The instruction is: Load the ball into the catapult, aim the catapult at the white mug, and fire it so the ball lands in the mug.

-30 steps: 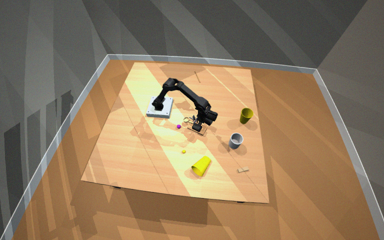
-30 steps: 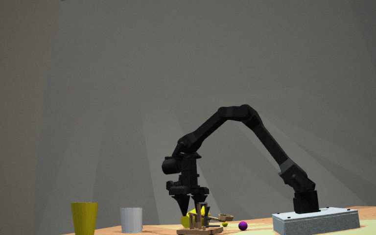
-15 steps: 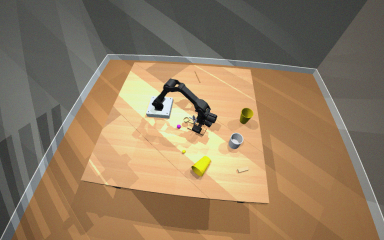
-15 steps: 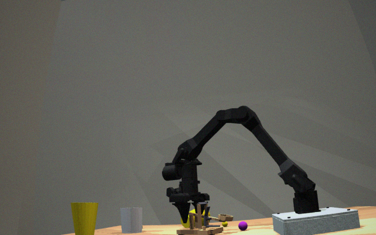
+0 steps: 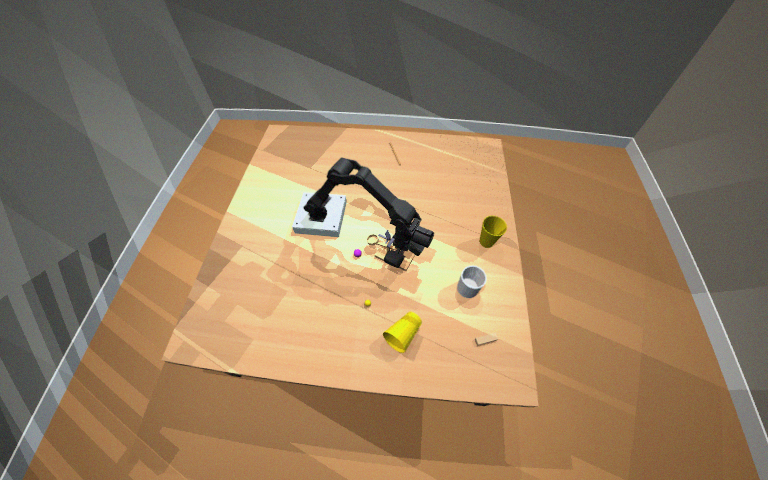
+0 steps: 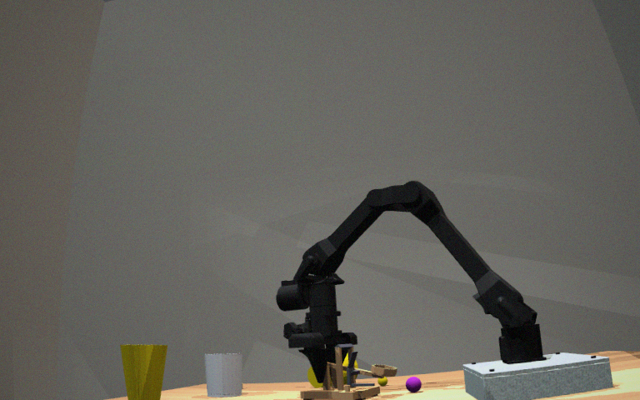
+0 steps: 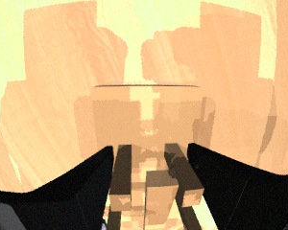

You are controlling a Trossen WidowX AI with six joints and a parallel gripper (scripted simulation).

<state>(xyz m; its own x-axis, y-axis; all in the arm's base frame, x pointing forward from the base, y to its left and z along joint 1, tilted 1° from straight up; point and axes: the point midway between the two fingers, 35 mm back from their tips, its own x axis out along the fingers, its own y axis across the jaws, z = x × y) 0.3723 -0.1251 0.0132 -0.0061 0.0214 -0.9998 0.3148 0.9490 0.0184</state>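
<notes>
My gripper tip is now 17 cm past the purple ball, 2 cm above it and 1 cm to the left of it. Also, from my gripper tip: white mug (27 cm ahead, 8 cm to the right); wooden catapult (6 cm behind, 4 cm to the left, 2 cm above); yellow ball (21 cm to the right, 9 cm behind, 2 cm below).
</notes>
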